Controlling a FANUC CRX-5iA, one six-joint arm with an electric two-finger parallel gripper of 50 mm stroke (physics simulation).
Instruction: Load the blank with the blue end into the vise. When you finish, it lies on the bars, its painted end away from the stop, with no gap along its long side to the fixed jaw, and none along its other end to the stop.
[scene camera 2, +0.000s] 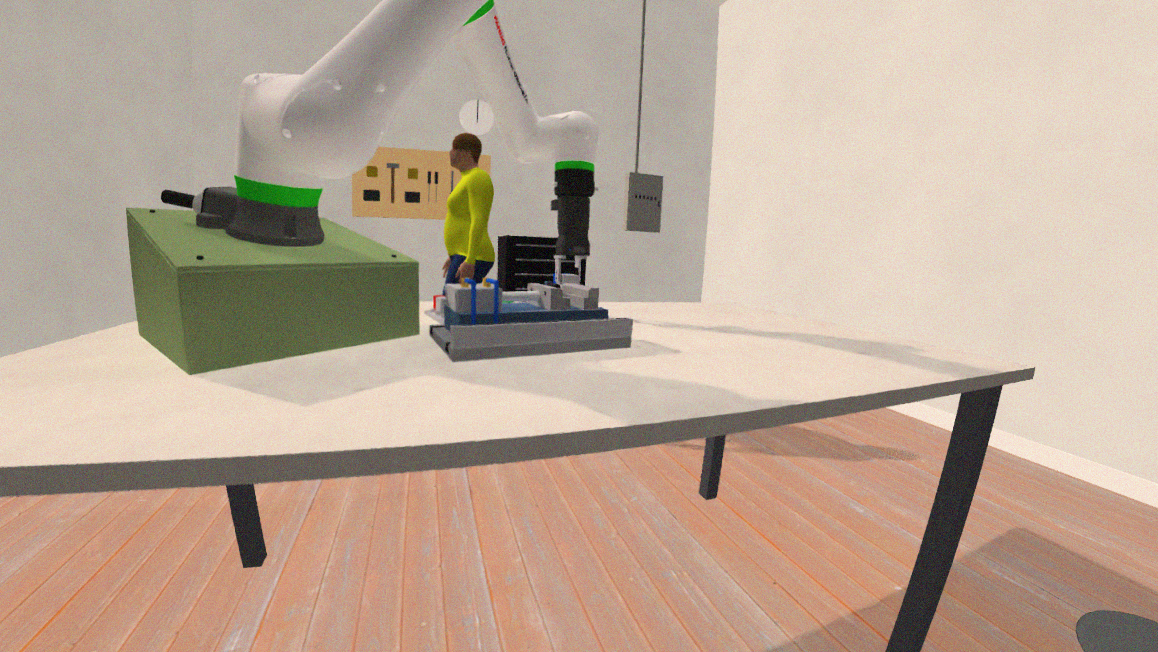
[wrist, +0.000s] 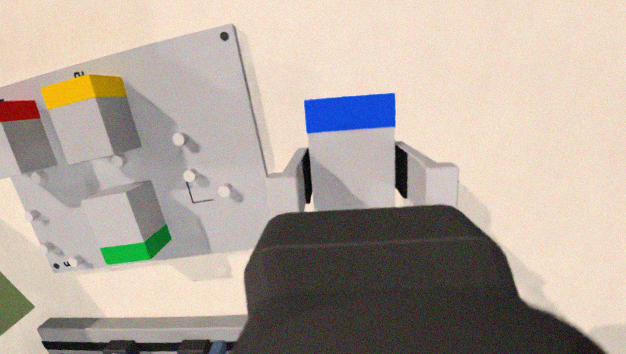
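The blank with the blue end (wrist: 351, 150) is between the two fingers in the wrist view, its blue end toward the top of the view. My gripper (scene camera 2: 570, 272) (wrist: 350, 162) is shut on it and holds it above the table, beside the tray of other blanks. The lower end of the blank is hidden by the dark gripper body. In the scene view the vise (scene camera 2: 538, 333) stands on the table, and the fingers show above and behind its right-hand part. Part of the vise (wrist: 150, 324) shows at the lower left of the wrist view. Its bars and stop cannot be made out clearly.
A grey tray (wrist: 210, 75) with pegs holds the yellow-ended (wrist: 77, 127), red-ended (wrist: 19, 111) and green-ended (wrist: 117, 220) blanks. The green robot base (scene camera 2: 299, 303) stands left of the vise. A person in yellow (scene camera 2: 470, 210) is behind the table (scene camera 2: 526, 404).
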